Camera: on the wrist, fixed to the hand. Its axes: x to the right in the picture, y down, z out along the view.
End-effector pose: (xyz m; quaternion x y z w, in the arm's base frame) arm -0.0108 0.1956 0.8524 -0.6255 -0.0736 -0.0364 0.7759
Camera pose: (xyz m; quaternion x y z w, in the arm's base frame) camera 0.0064 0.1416 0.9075 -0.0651 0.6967 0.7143 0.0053
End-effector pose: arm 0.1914 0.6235 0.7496 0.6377 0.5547 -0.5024 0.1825
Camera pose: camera 0.1518 0.6893 0.7679 0.5737 -0.6257 0.2675 0.4558
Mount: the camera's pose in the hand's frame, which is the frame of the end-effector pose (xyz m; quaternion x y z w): 0.0238 -0.0622 -0.0425 0.0200 -0.0918 -0.9950 0.0324
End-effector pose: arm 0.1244 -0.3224 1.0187 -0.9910 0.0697 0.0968 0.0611
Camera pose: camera 0.1646 -0.2700 1.0620 -0.0914 -0.9875 0.0319 0.1245
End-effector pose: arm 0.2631 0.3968 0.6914 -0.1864 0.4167 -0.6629 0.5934
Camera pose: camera 0.1869 0.3852 0.7089 0.4697 0.2397 0.6032 0.5984
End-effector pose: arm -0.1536 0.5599 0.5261 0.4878 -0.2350 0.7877 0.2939
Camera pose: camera -0.1457 0.6380 0.5353 0.3278 0.4665 -0.3070 0.7620
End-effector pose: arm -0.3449 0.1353 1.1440 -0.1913 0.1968 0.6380 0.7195
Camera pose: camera -0.2822 0.1260 1.0969 -0.1291 -0.2373 -0.6816 0.6800
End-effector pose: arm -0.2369 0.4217 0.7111 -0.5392 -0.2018 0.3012 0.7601
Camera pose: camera -0.1776 0.3934 0.7549 0.2262 -0.6068 -0.6931 0.3166
